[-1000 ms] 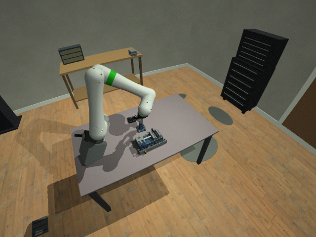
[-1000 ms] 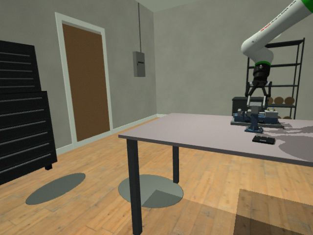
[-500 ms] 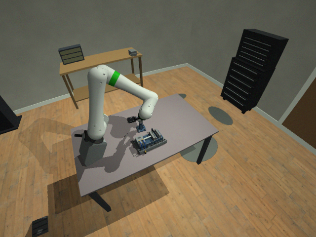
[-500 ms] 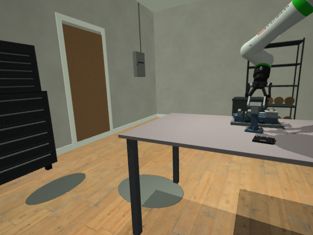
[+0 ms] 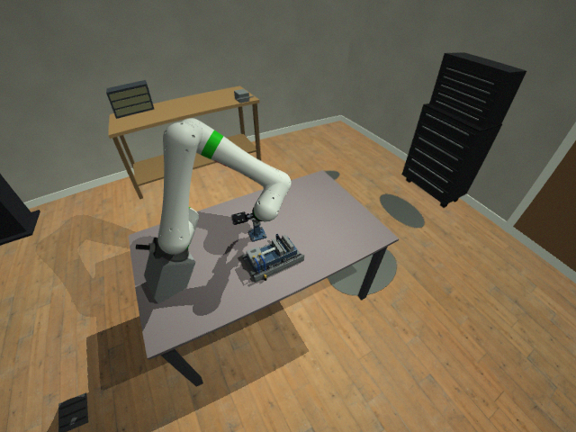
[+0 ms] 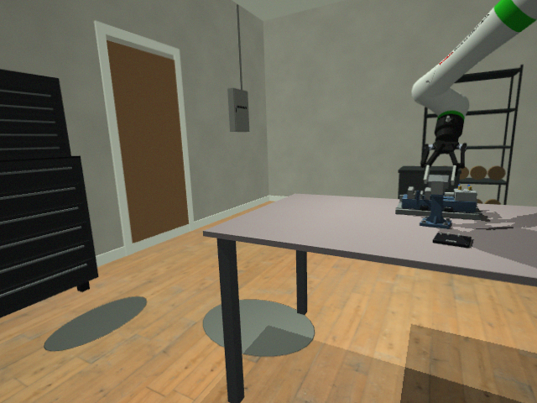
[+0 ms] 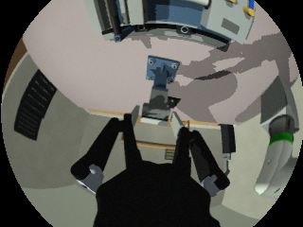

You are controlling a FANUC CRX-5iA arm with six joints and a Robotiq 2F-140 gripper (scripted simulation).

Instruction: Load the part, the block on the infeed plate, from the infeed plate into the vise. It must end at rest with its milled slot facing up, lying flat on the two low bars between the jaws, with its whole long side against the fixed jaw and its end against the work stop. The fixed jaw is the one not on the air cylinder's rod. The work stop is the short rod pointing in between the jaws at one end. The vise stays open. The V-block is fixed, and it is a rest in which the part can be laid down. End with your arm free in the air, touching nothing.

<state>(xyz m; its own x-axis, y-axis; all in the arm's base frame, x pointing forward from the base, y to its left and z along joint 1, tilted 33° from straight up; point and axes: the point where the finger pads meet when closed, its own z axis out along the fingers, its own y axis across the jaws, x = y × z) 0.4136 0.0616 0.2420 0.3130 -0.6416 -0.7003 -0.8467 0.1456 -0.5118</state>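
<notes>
The part is 1 cm to the left of my hand and 1 cm below it. From my hand the other things lie so: air cylinder: 20 cm to the right, 10 cm below, 9 cm behind; vise: 19 cm to the right, 13 cm below, 1 cm ahead; black infeed plate: 20 cm to the left, 17 cm below, 5 cm behind.
</notes>
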